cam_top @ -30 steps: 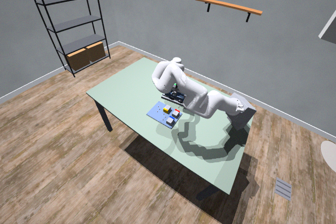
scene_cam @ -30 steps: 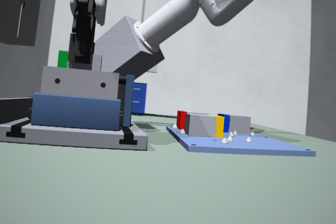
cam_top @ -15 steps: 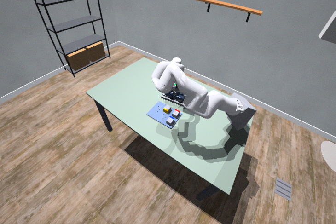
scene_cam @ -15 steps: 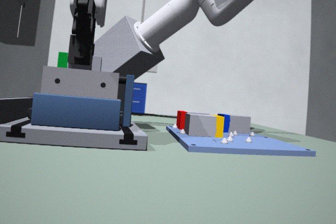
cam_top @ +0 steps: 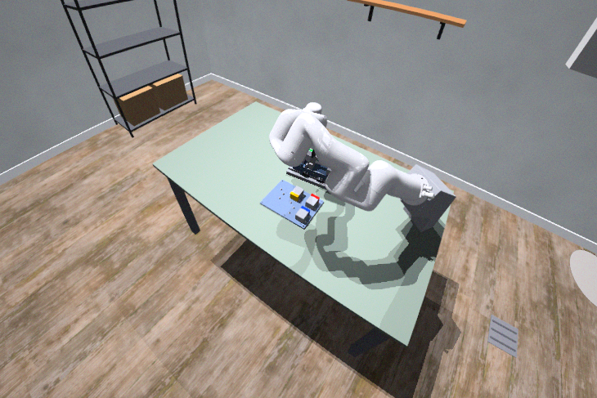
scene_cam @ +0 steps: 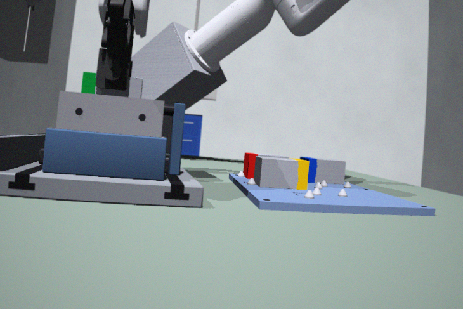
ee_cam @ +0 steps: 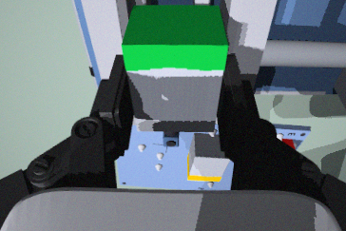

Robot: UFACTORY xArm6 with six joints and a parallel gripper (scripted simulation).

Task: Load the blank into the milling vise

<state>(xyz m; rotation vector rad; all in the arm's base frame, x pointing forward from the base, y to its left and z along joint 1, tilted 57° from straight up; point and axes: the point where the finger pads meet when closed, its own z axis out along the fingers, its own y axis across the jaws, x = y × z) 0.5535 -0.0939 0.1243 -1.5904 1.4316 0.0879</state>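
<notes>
Right now my hand is 30 mm short of the fixed jaw, 20 mm to the right of it and 50 mm above it. Also, from my hand: yellow-ended blank 110 mm behind, 180 mm to the left, 100 mm below; red-ended blank 200 mm behind, 160 mm to the left, 100 mm below; blue infeed plate 130 mm behind, 230 mm to the left, 120 mm below.
</notes>
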